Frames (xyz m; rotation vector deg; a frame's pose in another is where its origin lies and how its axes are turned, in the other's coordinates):
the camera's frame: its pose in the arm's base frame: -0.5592 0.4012 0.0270 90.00 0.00 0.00
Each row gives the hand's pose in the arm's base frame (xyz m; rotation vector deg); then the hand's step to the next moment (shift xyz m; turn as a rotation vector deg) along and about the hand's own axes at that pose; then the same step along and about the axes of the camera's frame.
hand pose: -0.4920 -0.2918 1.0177 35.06 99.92 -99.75
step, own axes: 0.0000 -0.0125 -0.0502 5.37 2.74 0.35
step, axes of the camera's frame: -0.0130 0.0073 -0.0495 -1.93 -5.68 0.71
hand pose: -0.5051 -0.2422 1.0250 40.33 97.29 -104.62
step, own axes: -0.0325 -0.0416 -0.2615 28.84 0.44 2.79
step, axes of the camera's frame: -0.0027 0.0346 -0.2645 -20.36 -20.24 3.93
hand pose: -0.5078 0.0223 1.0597 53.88 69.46 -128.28
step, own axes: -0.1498 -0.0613 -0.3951 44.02 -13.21 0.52
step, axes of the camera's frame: 0.2054 -0.0101 -0.3742 -38.58 -24.58 -4.51
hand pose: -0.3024 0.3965 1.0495 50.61 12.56 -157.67
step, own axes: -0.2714 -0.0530 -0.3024 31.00 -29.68 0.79
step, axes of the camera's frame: 0.3661 -0.0804 -0.1655 -32.98 -15.58 -22.62
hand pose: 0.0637 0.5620 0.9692 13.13 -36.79 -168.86
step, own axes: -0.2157 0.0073 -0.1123 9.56 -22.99 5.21
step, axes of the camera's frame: 0.2317 -0.0715 0.0205 -12.15 -6.17 -21.48
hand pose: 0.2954 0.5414 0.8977 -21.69 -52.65 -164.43
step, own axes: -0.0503 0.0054 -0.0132 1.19 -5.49 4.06
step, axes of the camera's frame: 0.0467 -0.0208 0.0109 -1.28 0.45 -6.80
